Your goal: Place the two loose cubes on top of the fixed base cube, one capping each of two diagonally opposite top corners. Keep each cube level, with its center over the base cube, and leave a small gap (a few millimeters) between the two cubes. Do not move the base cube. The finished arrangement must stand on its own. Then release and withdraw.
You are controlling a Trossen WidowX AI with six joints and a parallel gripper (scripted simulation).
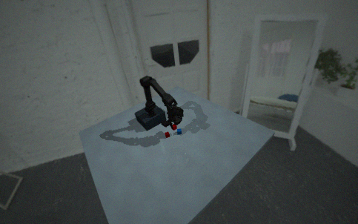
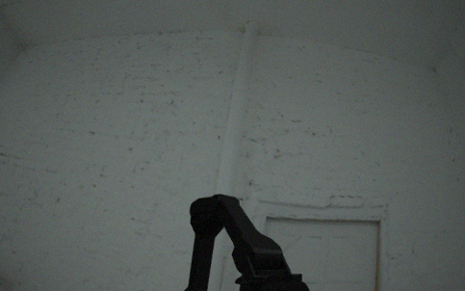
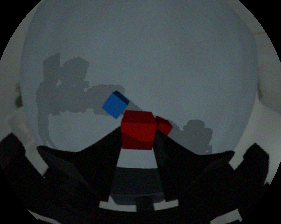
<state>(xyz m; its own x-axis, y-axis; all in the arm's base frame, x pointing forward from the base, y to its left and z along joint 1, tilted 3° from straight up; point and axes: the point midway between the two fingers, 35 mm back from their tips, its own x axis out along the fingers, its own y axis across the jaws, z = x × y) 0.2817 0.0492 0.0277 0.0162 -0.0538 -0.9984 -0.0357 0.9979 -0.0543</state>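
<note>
Right now my gripper tip is 1 cm short of the blue cube, 4 cm to the right of it and 8 cm above it.
</note>
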